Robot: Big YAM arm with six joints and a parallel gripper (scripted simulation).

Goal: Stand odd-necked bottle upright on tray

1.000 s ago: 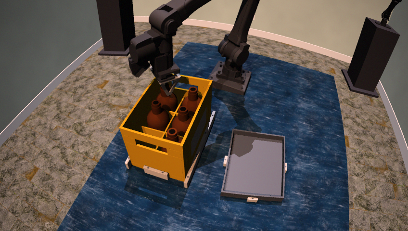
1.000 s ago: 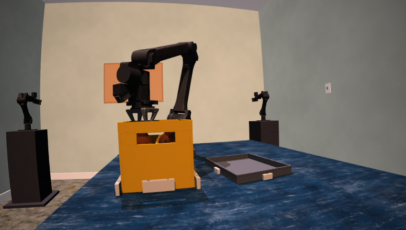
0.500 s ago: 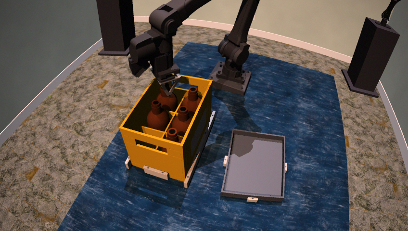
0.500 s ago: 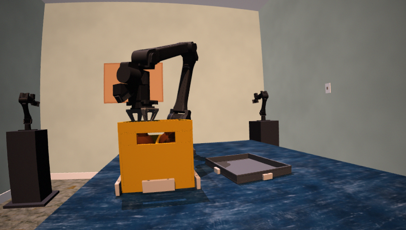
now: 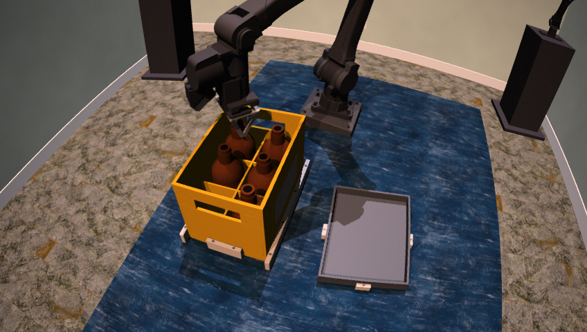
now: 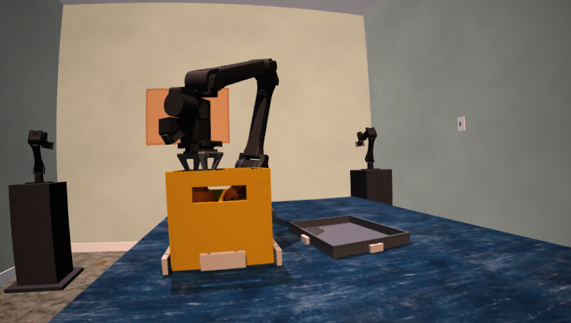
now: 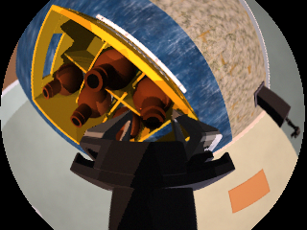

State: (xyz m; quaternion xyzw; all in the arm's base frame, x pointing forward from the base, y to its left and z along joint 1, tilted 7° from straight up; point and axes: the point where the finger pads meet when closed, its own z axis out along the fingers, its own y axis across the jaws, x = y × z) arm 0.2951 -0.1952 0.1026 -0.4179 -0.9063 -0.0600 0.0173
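Now: hand 9 cm short of the orange crate, 7 cm above it and 4 cm to the right of it. From my hand the other things lie so: dark grey tray: 32 cm to the left, 14 cm below, 13 cm ahead.
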